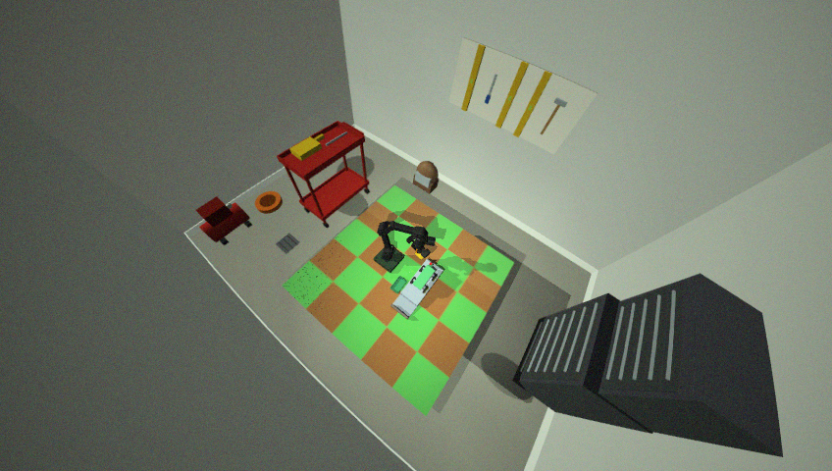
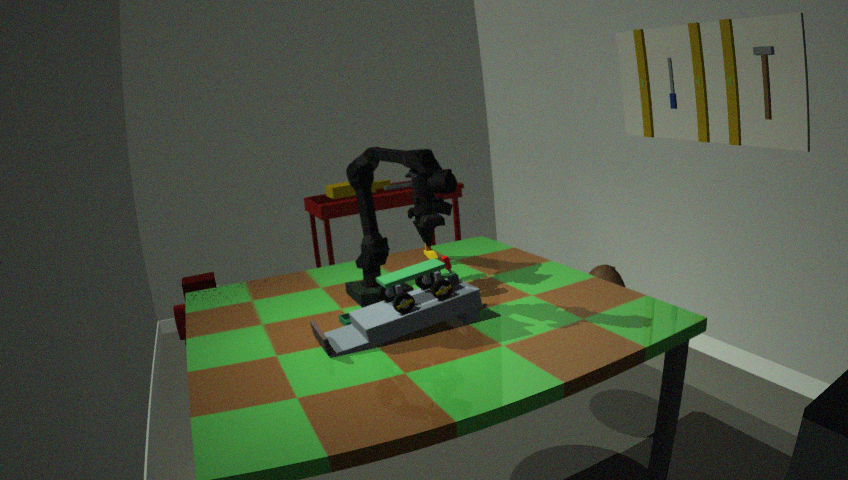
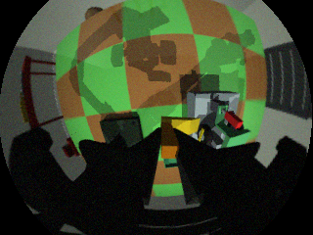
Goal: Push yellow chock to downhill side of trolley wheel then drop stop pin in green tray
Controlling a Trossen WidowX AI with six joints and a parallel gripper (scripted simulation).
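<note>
Right now my gripper tip is 20 mm short of the yellow chock and 10 mm above it. From my gripper tip the other things lie so: grey ramp (150 mm ahead, 120 mm to the right, 130 mm below); then red-headed stop pin (130 mm ahead, 40 mm below); then trolley (150 mm ahead, 120 mm to the right, 60 mm below).
</note>
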